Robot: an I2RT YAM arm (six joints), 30 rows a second.
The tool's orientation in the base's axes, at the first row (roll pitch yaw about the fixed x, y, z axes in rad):
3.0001 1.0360 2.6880
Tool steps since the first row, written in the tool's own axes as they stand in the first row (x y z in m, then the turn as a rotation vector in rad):
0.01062 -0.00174 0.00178 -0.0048 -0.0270 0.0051
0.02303 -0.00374 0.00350 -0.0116 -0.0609 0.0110
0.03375 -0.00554 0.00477 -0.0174 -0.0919 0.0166
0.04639 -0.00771 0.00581 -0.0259 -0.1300 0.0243
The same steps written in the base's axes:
-0.00396 0.00029 -0.01016 -0.0023 -0.0278 -0.0004
-0.00887 0.00075 -0.02185 -0.0054 -0.0627 0.0001
-0.01331 0.00114 -0.03184 -0.0081 -0.0946 0.0000
-0.01895 0.00166 -0.04340 -0.0102 -0.1344 0.0007

